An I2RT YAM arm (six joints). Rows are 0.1 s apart.
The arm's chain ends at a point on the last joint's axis. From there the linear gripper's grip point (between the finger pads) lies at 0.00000 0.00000 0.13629 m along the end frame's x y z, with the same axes.
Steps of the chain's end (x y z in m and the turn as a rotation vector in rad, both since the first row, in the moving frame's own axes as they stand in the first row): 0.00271 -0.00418 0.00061 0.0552 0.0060 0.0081; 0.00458 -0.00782 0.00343 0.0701 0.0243 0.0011; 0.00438 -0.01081 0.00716 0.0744 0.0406 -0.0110; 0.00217 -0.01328 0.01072 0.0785 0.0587 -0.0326; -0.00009 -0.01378 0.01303 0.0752 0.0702 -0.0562; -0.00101 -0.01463 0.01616 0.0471 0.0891 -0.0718; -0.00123 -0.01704 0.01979 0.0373 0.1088 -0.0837; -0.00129 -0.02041 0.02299 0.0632 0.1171 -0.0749
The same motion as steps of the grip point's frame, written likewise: 0.00356 -0.01170 0.00040 0.0552 0.0060 0.0081; 0.00789 -0.01736 0.00306 0.0701 0.0243 0.0011; 0.00985 -0.02097 0.00667 0.0744 0.0406 -0.0110; 0.00998 -0.02409 0.01007 0.0785 0.0587 -0.0326; 0.00917 -0.02427 0.01231 0.0752 0.0702 -0.0562; 0.01087 -0.02147 0.01547 0.0471 0.0891 -0.0718; 0.01334 -0.02273 0.01889 0.0373 0.1088 -0.0837; 0.01429 -0.02959 0.02179 0.0632 0.1171 -0.0749
